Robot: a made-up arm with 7 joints. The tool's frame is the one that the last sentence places. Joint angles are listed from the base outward.
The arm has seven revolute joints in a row. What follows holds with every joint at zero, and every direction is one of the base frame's. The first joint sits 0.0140 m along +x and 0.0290 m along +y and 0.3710 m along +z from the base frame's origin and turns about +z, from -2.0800 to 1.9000 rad. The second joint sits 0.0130 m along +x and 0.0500 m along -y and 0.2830 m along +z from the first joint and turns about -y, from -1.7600 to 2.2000 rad. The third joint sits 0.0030 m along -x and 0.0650 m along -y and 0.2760 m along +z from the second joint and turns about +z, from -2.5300 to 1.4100 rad. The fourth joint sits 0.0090 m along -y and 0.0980 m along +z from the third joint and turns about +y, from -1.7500 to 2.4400 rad. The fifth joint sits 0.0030 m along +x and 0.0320 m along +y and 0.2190 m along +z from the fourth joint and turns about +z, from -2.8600 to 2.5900 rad. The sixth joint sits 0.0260 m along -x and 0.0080 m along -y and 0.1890 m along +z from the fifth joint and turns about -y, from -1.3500 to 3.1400 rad. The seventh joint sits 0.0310 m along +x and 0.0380 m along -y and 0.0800 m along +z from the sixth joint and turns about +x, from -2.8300 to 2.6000 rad. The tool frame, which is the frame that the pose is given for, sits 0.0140 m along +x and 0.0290 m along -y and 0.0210 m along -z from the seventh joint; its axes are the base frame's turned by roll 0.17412, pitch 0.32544 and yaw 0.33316 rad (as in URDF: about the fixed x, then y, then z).
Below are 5 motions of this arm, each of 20 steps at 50 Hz.
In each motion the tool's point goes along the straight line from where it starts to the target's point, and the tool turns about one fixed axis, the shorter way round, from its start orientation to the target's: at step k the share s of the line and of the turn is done. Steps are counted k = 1, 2, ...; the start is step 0. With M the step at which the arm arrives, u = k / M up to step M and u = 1 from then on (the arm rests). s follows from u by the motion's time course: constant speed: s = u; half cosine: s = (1 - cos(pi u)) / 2; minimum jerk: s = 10 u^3 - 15 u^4 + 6 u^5.
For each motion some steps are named. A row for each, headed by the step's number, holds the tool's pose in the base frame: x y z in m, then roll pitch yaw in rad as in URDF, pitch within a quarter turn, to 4 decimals.
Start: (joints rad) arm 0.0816 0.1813 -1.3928 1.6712 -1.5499 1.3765 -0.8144
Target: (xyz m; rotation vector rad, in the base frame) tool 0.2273 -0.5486 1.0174 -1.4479 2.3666 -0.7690
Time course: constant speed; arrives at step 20
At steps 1, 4, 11, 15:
1: 0.1997 -0.5195 1.0871 -2.1645 0.1456 -1.9577
4: 0.2040 -0.5241 1.0761 -2.2261 0.1174 -1.9787
11: 0.2142 -0.5348 1.0504 -2.3670 0.0471 -2.0205
15: 0.2200 -0.5409 1.0357 -2.4460 0.0045 -2.0398

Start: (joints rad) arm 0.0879 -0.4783 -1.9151 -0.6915 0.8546 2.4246 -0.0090
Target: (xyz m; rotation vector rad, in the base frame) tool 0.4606 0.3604 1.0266 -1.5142 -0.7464 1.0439
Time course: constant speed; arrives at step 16
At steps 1, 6, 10, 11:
1: 0.3204 0.2236 1.2429 -1.9020 -0.1612 1.3342
6: 0.3671 0.2692 1.1708 -1.7879 -0.0415 1.2536
10: 0.4045 0.3057 1.1131 -1.7036 0.0602 1.1992
11: 0.4139 0.3148 1.0987 -1.6833 0.0863 1.1870

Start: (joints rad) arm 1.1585 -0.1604 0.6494 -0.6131 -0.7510 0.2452 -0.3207
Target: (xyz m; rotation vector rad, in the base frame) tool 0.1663 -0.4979 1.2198 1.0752 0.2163 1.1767
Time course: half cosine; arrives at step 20
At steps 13, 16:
13: 0.1981 -0.4167 1.2757 0.7393 -0.3410 1.1463
16: 0.1774 -0.4695 1.2393 0.8945 -0.3692 1.1135

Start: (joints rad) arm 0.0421 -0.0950 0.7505 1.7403 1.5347 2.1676 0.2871
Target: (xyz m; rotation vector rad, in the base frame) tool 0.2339 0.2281 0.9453 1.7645 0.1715 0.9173
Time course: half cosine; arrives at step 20
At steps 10, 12, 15, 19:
10: 0.3080 0.1880 0.9017 1.7993 -0.3448 0.5446
12: 0.2851 0.2004 0.9152 1.7724 -0.3994 0.5745
15: 0.2556 0.2164 0.9325 1.7340 -0.4686 0.6165
19: 0.2348 0.2276 0.9448 1.7041 -0.5164 0.6489

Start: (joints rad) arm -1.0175 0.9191 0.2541 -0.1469 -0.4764 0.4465 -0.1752
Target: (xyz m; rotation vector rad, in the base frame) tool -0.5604 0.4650 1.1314 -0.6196 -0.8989 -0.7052
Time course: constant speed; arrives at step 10
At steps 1, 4, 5, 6, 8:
1: -0.5262 0.5406 1.0899 -0.1621 -1.1088 -0.9163
4: -0.5376 0.5154 1.1037 -0.2395 -1.0854 -0.7930
5: -0.5414 0.5070 1.1083 -0.2631 -1.0766 -0.7540
6: -0.5452 0.4986 1.1129 -0.2856 -1.0674 -0.7161
8: -0.5528 0.4818 1.1222 -0.3273 -1.0479 -0.6435

